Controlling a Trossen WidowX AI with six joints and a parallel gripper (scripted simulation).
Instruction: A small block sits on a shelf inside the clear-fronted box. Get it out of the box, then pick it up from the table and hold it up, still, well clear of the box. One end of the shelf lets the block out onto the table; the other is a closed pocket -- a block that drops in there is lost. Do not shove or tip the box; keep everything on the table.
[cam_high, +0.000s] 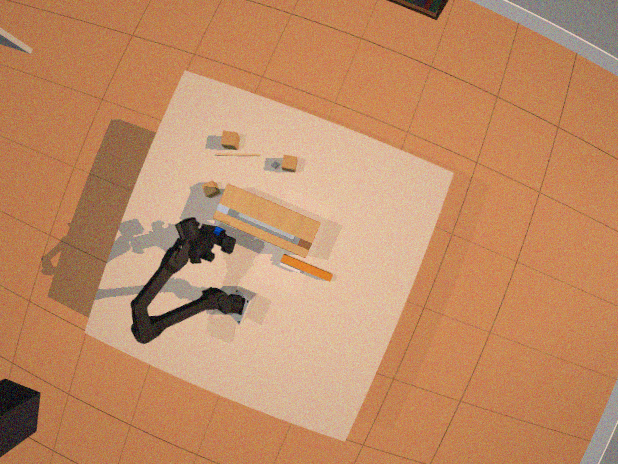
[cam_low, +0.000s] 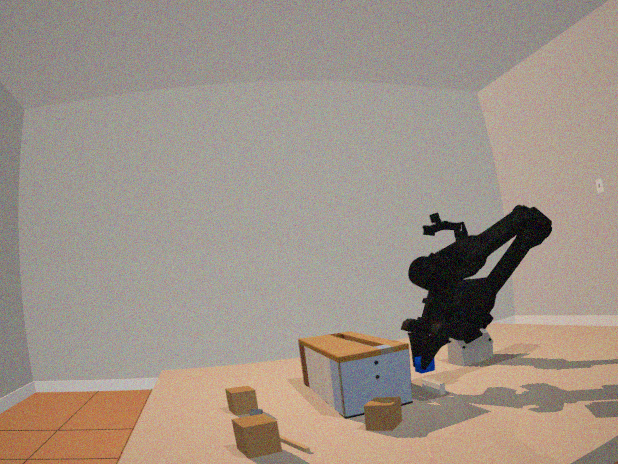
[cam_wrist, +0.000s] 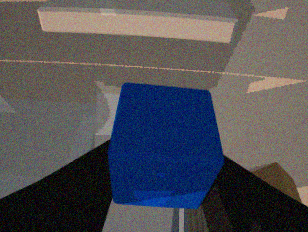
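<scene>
Right now my gripper tip is 1 cm past the blue block and 1 cm below it. Round my gripper tip: box 4 cm ahead, 17 cm to the right; then orange bar 7 cm behind, 37 cm to the right, 5 cm below.
</scene>
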